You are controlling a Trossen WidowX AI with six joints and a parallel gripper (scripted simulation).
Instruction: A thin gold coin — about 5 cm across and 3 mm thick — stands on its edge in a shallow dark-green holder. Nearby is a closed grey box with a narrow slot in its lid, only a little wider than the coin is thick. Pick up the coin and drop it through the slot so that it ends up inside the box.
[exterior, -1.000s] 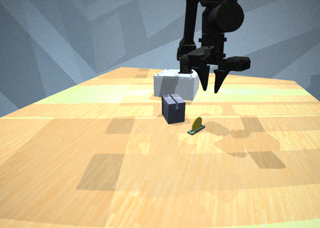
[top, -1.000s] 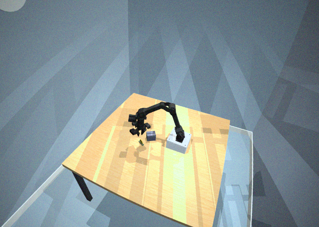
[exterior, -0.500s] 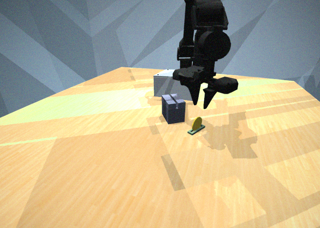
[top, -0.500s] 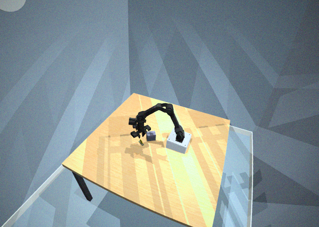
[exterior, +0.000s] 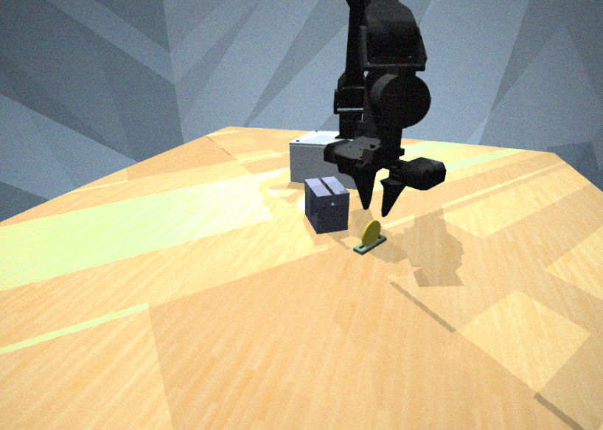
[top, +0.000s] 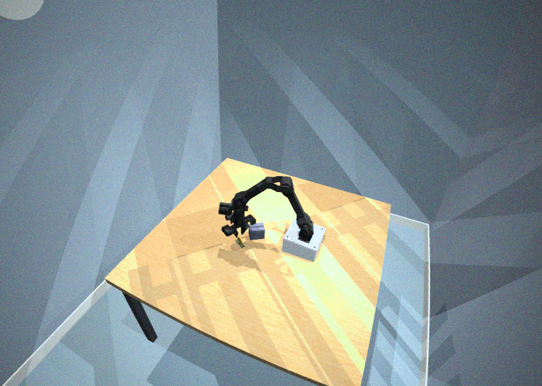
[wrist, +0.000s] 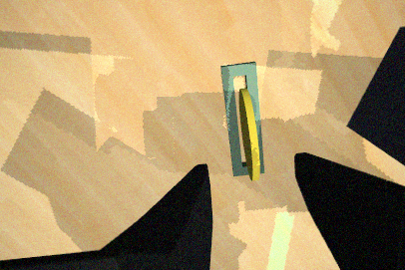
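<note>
The gold coin lies 40 mm below my gripper tip.
</note>
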